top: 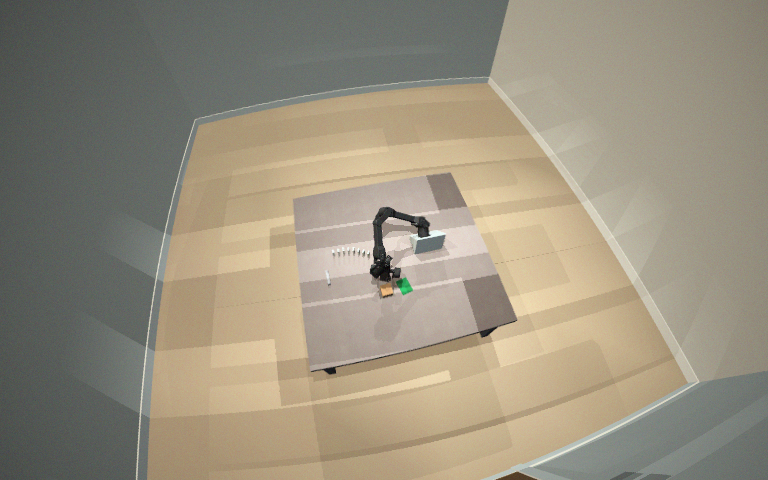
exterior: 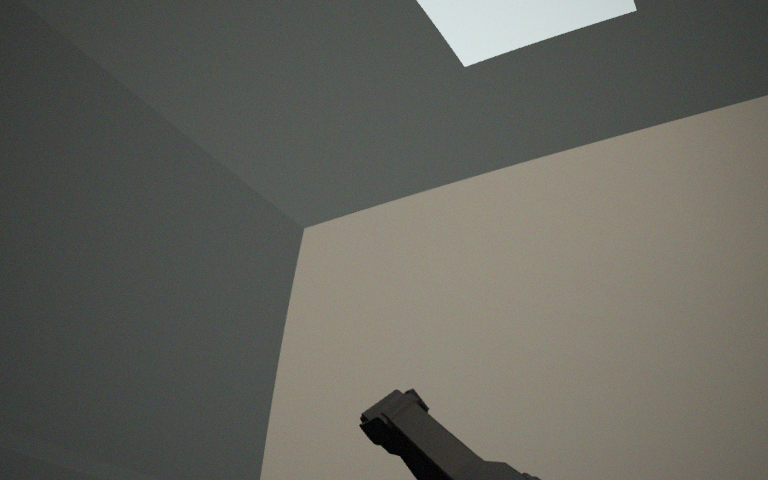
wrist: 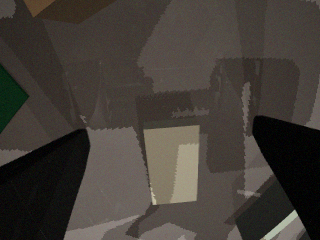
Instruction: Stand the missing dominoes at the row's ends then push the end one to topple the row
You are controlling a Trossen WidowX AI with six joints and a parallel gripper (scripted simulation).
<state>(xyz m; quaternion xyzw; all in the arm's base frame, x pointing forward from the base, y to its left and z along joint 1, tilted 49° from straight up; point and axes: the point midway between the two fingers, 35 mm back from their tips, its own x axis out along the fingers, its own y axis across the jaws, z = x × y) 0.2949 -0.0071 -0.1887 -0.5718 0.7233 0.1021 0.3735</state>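
Right now my gripper tip is 10 cm past the green flat tile and 10 cm to the right of it.
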